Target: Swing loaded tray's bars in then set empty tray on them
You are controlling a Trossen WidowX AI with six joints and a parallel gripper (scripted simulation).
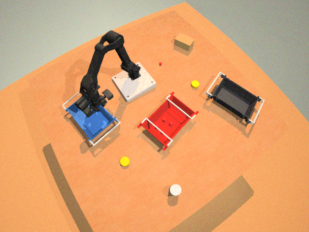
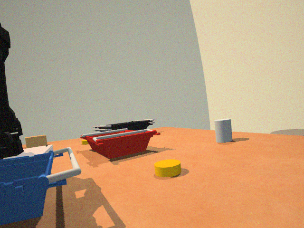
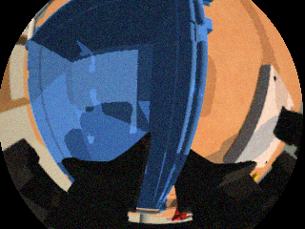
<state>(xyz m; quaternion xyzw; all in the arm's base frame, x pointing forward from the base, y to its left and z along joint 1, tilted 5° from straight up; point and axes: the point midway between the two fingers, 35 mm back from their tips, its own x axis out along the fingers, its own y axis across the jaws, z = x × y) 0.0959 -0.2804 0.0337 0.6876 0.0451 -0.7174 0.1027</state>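
Right now the blue tray is 70 mm to the right of my gripper tip, 30 mm above it and 20 mm ahead of it. Also, from my gripper tip: tan box 730 mm to the left, 170 mm behind, 20 mm above; red cube 480 mm to the left, 100 mm behind.
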